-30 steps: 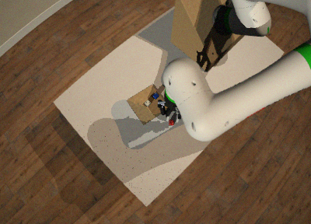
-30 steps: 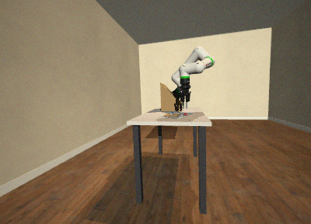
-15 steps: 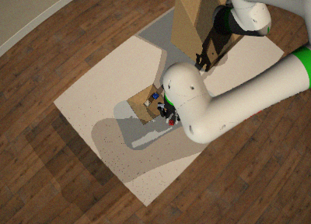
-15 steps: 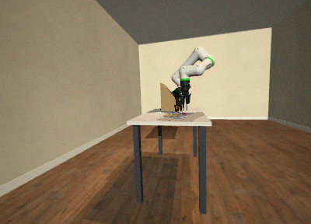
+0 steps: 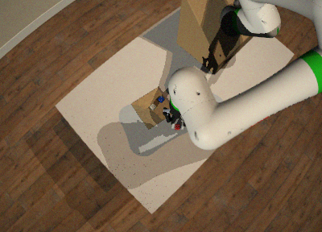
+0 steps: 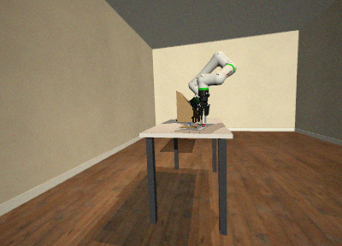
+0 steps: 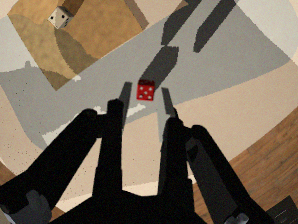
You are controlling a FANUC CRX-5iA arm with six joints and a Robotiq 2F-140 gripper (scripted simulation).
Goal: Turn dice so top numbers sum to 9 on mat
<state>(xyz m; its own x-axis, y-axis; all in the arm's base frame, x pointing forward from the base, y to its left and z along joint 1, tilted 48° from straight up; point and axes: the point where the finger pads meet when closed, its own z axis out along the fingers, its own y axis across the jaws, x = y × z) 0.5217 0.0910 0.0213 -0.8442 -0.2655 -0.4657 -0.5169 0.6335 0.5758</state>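
My gripper is now 5 cm above the red die. Round my hand: white die 1 cm behind, 14 cm to the right, 5 cm below; then mat 1 cm behind, 14 cm to the right, 6 cm below; then blue die 6 cm behind, 13 cm to the right, 5 cm below.
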